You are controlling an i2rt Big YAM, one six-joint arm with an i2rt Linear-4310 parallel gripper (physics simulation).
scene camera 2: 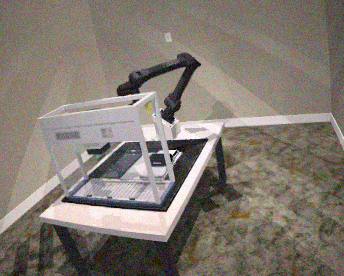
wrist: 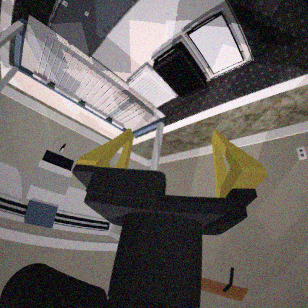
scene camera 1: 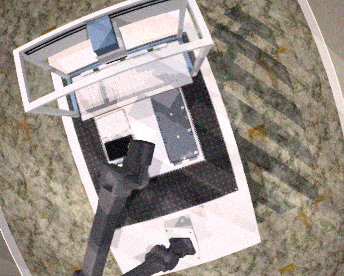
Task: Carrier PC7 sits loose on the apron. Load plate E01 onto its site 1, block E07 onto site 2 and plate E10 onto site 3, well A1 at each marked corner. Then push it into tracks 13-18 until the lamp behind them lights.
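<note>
The dark grey carrier lies on the white apron. Beside it, in a row, are a white plate, a black block and a white, dark-rimmed plate, which the arm mostly hides in the first scene view. Their labels cannot be read. The ribbed track deck adjoins the apron, with small dark pieces along its far edge. My gripper is open and empty, above the table; its fingers are hidden in the first scene view.
A white frame stands over the deck, with posts at its corners. A blue box-shaped unit is mounted on its upper beam. A dark mat surrounds the apron. The arm reaches over the plate row.
</note>
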